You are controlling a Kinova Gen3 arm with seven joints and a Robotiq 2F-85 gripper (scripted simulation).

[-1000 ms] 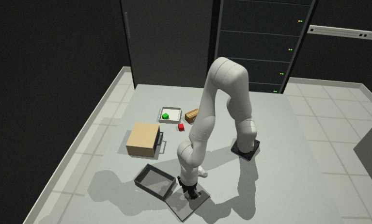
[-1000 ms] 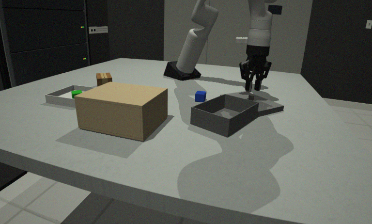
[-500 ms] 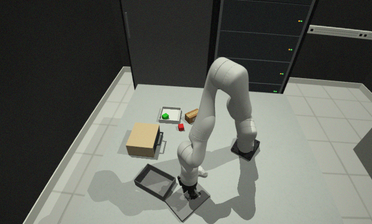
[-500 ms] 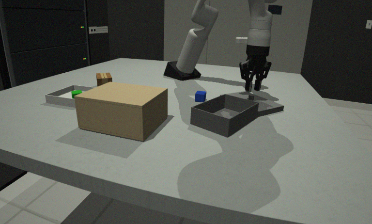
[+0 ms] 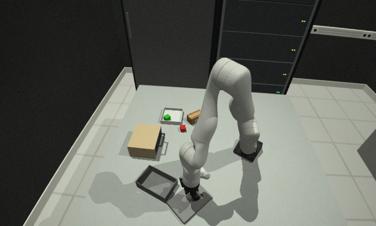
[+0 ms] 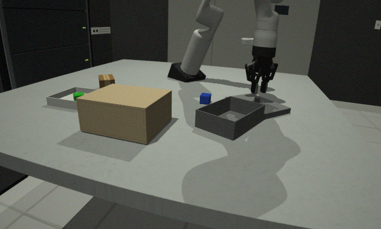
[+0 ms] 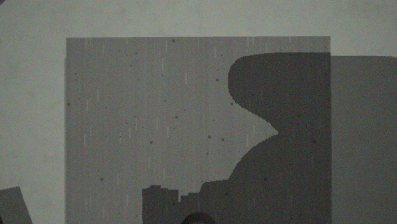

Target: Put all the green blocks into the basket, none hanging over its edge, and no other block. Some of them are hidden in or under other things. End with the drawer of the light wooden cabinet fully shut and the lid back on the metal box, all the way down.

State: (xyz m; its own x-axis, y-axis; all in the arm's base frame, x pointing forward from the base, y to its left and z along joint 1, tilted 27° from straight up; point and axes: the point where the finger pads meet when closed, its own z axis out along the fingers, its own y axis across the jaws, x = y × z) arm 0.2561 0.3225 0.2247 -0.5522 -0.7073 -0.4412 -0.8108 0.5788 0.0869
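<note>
Right now the lid is 50 mm below my hand. From my hand the other things lie so: light wooden cabinet 340 mm ahead, 280 mm to the right, 30 mm below; then cabinet drawer 320 mm ahead, 280 mm to the right, 30 mm below; then red block 160 mm ahead, 470 mm to the right, 50 mm below.
</note>
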